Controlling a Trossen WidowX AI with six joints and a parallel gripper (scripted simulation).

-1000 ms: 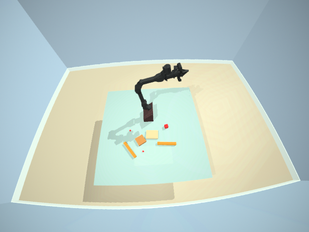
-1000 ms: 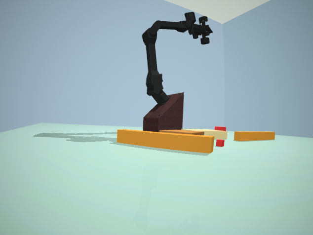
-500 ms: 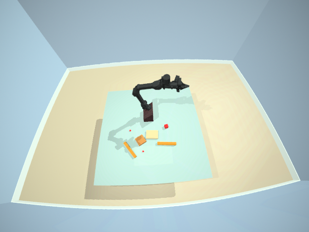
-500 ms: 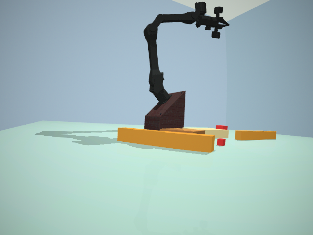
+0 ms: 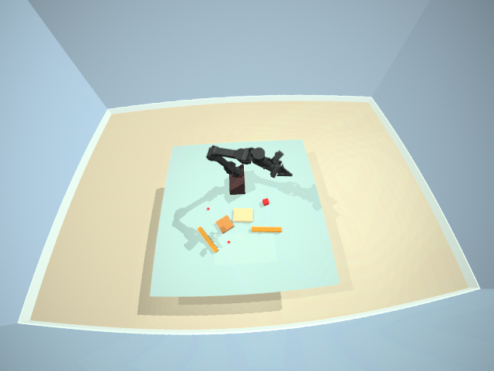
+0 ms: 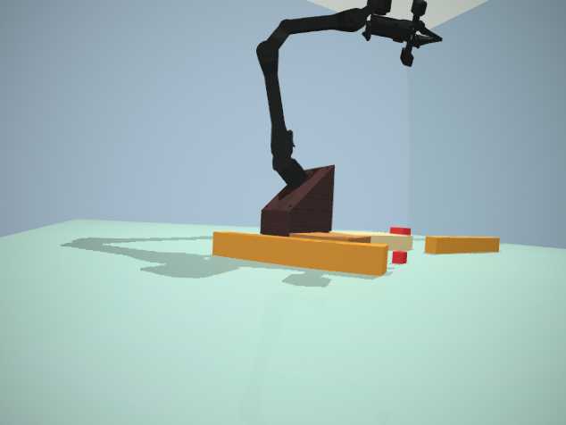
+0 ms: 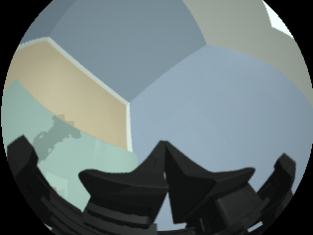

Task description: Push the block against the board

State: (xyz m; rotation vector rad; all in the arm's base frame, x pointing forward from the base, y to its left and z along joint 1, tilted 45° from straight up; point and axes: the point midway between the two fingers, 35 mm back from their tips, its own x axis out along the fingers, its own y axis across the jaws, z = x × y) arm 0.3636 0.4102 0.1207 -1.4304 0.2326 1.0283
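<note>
Right now the orange square block is 10 mm ahead of my gripper tip, 400 mm to the right of it and 550 mm below it. The rest, counted from my gripper tip: red cube 110 mm behind, 60 mm to the right, 540 mm below; then cream square block 30 mm behind, 250 mm to the right, 550 mm below.
</note>
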